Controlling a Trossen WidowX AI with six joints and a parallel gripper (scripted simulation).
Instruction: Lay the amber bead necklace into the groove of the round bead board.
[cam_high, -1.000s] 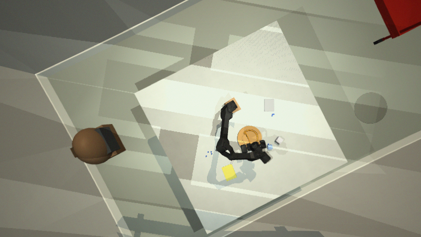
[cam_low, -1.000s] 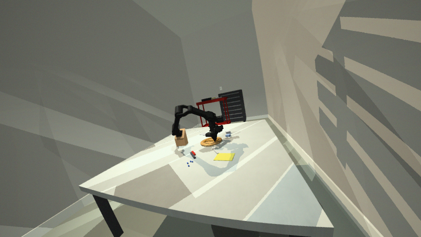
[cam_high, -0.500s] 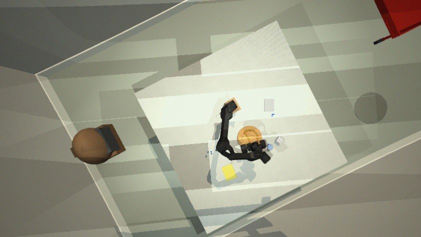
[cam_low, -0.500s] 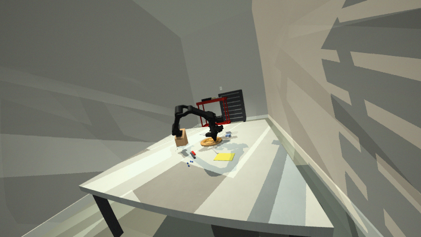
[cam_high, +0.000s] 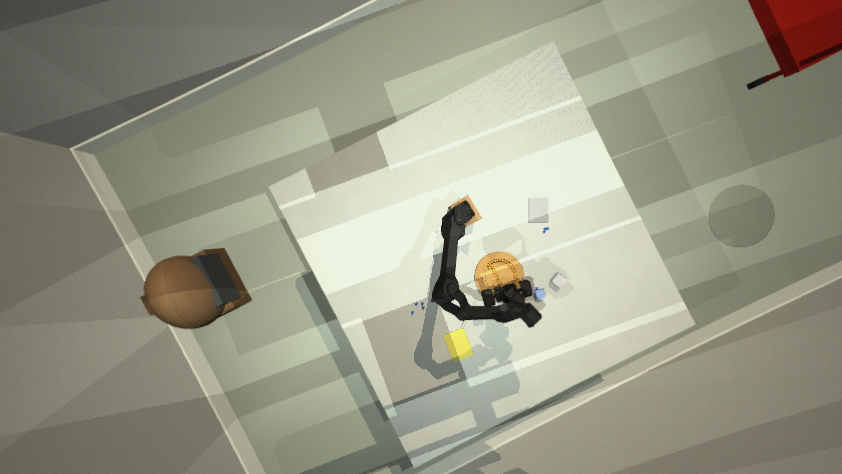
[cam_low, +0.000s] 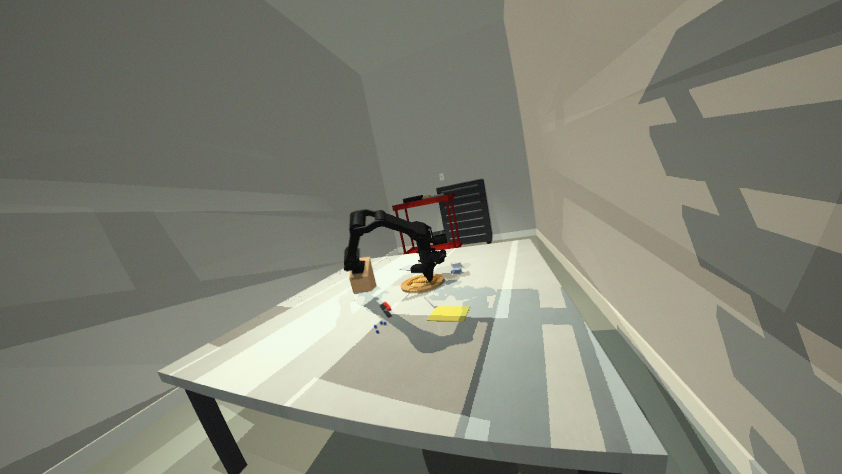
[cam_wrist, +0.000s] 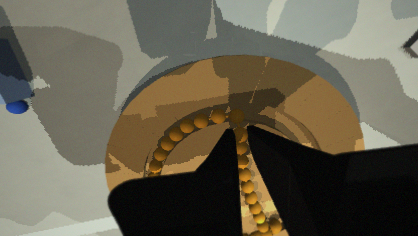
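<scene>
Now: gripper tip 5 cm past the round bead board, 2 cm to the right of it and 1 cm above it. The rest, counted from my gripper tip: light blue cube (10 cm ahead, 13 cm to the left, 1 cm below); red-handled tool (14 cm behind, 21 cm to the right, 1 cm below); white cube (9 cm ahead, 22 cm to the left, 1 cm below).
</scene>
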